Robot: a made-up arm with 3 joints.
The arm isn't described. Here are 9 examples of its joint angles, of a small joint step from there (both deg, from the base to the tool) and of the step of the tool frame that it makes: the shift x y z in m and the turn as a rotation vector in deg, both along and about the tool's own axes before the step.
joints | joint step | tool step
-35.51 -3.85 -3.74 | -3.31 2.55 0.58 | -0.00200 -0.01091 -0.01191 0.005 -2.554 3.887
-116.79 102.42 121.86 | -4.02 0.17 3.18 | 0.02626 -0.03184 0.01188 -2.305 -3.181 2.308
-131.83 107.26 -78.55 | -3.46 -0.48 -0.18 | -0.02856 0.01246 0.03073 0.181 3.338 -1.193
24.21 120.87 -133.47 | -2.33 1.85 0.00 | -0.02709 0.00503 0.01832 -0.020 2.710 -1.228
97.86 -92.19 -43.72 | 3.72 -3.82 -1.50 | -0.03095 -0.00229 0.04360 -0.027 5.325 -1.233
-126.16 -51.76 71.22 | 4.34 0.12 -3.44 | 0.02666 0.00967 0.01010 1.081 -3.233 -6.129
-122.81 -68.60 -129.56 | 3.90 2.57 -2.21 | -0.02850 0.02030 0.03222 -0.396 4.404 -3.713
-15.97 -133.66 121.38 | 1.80 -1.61 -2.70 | 0.01382 0.01830 0.00365 0.751 -1.918 -1.439
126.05 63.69 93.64 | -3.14 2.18 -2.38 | 0.02471 -0.00579 0.00425 -2.299 -2.745 -1.041
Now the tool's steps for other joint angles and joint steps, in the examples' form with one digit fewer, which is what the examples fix.
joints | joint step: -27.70 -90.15 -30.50 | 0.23 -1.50 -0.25
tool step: -0.0096 -0.0036 0.0073 -0.57 1.41 -0.25
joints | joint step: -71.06 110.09 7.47 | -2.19 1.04 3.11
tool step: 0.0131 0.0102 0.0073 1.86 -1.35 2.34
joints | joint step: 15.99 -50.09 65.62 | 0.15 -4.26 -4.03
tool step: -0.0088 0.0399 0.0147 3.87 1.79 -4.12
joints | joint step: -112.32 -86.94 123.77 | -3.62 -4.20 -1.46
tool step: 0.0019 0.0403 -0.0085 5.49 0.75 -1.40
